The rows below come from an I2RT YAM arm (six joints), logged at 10 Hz.
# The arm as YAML. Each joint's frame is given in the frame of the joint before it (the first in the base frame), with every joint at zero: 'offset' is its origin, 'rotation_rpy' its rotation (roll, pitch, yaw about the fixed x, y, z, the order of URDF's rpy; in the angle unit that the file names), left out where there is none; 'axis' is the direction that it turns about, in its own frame. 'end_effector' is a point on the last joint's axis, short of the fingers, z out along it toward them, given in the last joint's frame.
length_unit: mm
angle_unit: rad
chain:
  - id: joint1
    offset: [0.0, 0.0, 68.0]
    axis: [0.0, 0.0, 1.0]
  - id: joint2
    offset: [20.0, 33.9, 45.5]
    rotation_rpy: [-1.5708, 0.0, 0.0]
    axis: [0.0, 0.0, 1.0]
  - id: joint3
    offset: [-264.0, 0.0, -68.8]
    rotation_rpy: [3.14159, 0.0, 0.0]
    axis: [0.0, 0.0, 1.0]
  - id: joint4
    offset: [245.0, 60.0, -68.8]
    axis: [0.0, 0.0, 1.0]
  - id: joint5
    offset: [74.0, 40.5, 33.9]
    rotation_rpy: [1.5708, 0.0, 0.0]
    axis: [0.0, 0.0, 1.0]
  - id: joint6
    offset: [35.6, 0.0, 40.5]
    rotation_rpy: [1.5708, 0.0, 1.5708]
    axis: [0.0, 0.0, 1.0]
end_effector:
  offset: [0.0, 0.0, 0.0]
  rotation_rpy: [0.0, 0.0, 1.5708]
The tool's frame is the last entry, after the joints.
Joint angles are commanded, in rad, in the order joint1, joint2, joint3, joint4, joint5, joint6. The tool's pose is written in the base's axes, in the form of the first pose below.
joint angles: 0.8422 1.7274 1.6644 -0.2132 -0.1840 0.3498
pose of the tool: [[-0.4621, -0.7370, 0.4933, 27.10], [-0.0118, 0.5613, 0.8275, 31.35], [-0.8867, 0.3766, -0.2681, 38.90], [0, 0, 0, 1]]
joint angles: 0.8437 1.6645 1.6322 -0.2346 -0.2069 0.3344
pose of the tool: [[-0.4488, -0.7576, 0.4740, 25.81], [-0.0212, 0.5393, 0.8418, 30.11], [-0.8934, 0.3678, -0.2581, 39.97], [0, 0, 0, 1]]
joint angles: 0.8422 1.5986 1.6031 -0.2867 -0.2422 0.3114
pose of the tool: [[-0.4454, -0.7787, 0.4419, 24.42], [-0.0524, 0.5154, 0.8554, 28.65], [-0.8938, 0.3579, -0.2703, 40.83], [0, 0, 0, 1]]
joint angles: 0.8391 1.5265 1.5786 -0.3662 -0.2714 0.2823
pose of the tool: [[-0.4454, -0.7945, 0.4127, 22.86], [-0.0943, 0.5000, 0.8609, 26.89], [-0.8904, 0.3445, -0.2976, 41.65], [0, 0, 0, 1]]
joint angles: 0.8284 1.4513 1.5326 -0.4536 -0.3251 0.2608
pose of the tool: [[-0.4695, -0.8056, 0.3614, 21.35], [-0.1503, 0.4763, 0.8664, 24.95], [-0.8700, 0.3524, -0.3447, 41.61], [0, 0, 0, 1]]
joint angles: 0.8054 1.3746 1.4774 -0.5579 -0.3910 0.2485
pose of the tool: [[-0.5175, -0.8012, 0.3005, 19.95], [-0.2104, 0.4596, 0.8629, 22.73], [-0.8294, 0.3833, -0.4064, 41.03], [0, 0, 0, 1]]
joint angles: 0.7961 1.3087 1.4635 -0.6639 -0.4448 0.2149
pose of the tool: [[-0.5267, -0.8143, 0.2439, 18.29], [-0.2629, 0.4289, 0.8643, 20.87], [-0.8084, 0.3911, -0.4400, 41.38], [0, 0, 0, 1]]
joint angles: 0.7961 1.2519 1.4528 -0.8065 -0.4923 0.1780
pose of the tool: [[-0.5515, -0.8168, 0.1690, 16.42], [-0.3404, 0.4054, 0.8484, 19.18], [-0.7615, 0.4104, -0.5017, 41.19], [0, 0, 0, 1]]
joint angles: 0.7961 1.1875 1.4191 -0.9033 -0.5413 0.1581
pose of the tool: [[-0.5707, -0.8149, 0.1011, 14.62], [-0.3902, 0.3774, 0.8398, 17.56], [-0.7225, 0.4399, -0.5334, 40.79], [0, 0, 0, 1]]
